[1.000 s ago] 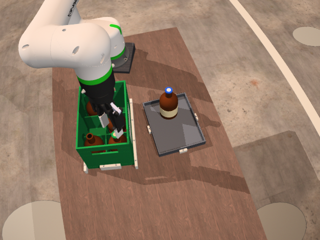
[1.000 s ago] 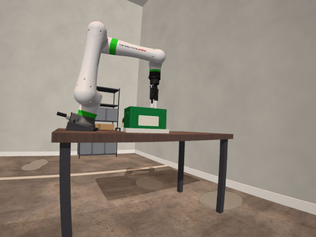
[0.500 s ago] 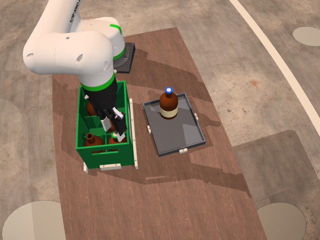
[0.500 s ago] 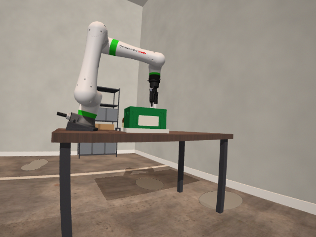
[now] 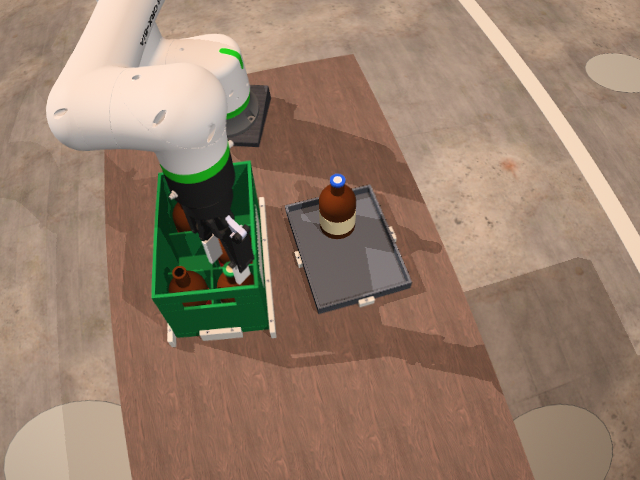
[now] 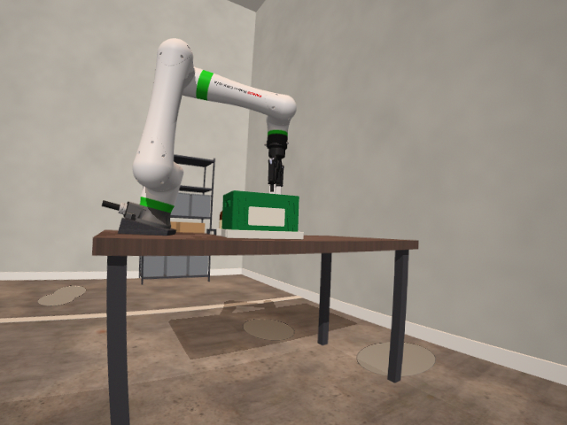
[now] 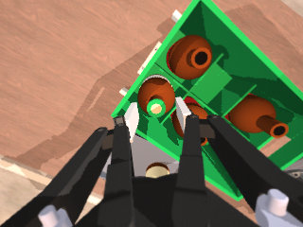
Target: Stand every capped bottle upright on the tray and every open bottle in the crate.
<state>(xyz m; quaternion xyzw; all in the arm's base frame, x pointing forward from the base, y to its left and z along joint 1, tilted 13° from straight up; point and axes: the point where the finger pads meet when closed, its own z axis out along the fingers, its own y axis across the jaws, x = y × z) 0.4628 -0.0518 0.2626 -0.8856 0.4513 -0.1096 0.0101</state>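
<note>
The capped brown bottle lies 11 cm below my hand. The rest, counted from my hand: green crate: 9 cm behind, 3 cm to the right, 11 cm below; then grey tray: 7 cm behind, 23 cm to the left, 18 cm below.
</note>
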